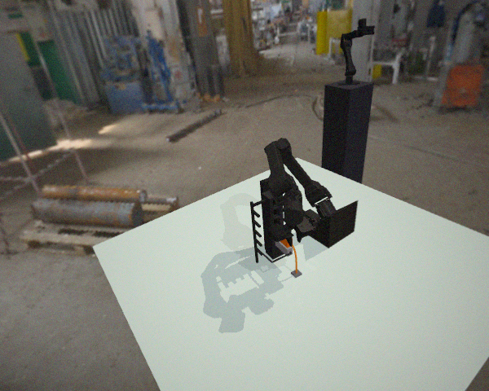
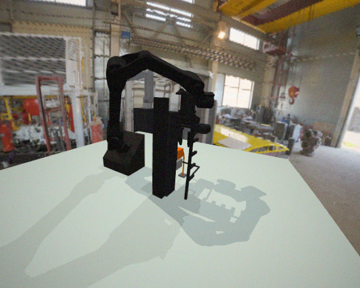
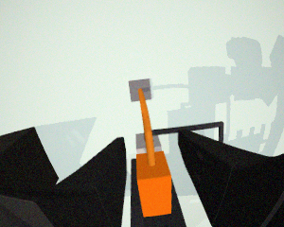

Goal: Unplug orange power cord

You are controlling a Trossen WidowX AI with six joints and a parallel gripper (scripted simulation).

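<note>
The orange plug is 7 cm to the right of my gripper tip and 1 cm below it. From my gripper tip the other things lie so: dark post (1 cm behind, 17 cm to the right, 2 cm above).
</note>
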